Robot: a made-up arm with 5 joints.
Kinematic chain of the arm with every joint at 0, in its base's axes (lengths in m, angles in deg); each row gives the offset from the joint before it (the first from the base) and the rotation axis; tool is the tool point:
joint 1: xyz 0 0 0.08 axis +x
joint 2: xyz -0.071 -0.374 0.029 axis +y
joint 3: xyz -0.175 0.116 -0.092 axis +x
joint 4: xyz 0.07 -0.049 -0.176 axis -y
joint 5: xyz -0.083 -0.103 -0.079 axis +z
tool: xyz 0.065 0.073 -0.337
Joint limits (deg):
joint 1: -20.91..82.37
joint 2: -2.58..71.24
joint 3: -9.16..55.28
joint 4: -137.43..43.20
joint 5: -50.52..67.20
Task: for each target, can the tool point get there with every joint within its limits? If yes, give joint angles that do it. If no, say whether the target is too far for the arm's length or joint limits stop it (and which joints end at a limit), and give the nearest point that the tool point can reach.
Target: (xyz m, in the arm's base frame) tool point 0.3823 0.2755 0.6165
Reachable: no: joint limits stop it (at a limit: joint 1, joint 2, joint 3, joint 4) | nearest point 0.0786 0.4172 0.1681 | short by 0.560 m
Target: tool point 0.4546 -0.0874 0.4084
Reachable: no: joint limits stop it (at a limit: joint 1, joint 2, joint 3, joint 4, joint 5) | nearest point -0.0422 -0.1431 0.5089 | short by 0.510 m
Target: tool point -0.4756 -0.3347 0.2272
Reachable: yes | joints 5.98 21.00 3.27 -118.69 38.96
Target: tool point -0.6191 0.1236 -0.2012
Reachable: yes | joints 26.17 20.26 41.54 -43.78 -9.32
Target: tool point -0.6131 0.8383 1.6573
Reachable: no: too far | nearest point -0.4944 0.0486 0.5468 | short by 1.368 m
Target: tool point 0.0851 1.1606 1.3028
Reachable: no: too far | nearest point -0.0990 0.4859 0.2213 | short by 1.288 m
